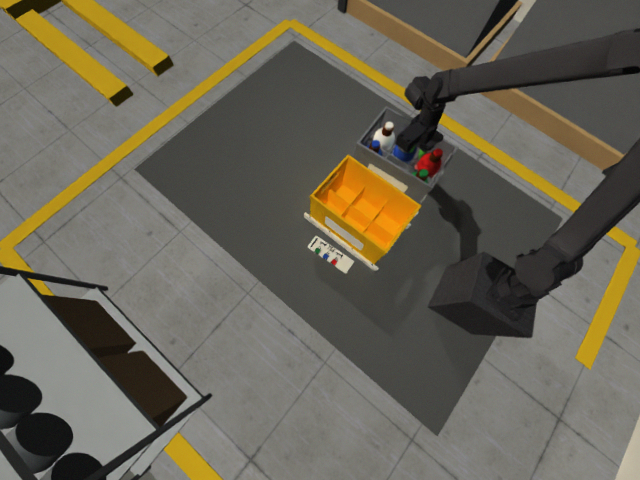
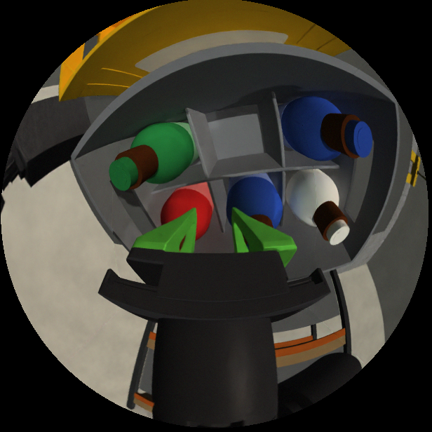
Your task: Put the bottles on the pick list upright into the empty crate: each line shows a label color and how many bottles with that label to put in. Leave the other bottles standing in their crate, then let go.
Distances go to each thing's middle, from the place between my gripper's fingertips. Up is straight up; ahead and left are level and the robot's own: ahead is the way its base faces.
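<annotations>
The red bottle (image 2: pixel 182 199) is 4 cm below my hand, 5 cm behind it and 4 cm to the right of it. I see the green bottle (image 2: pixel 160 152) as well, 4 cm below my hand, 6 cm to the left of it and 7 cm behind it. And there is the white bottle (image 2: pixel 312 196), 4 cm below my hand and 13 cm ahead of it.
</annotations>
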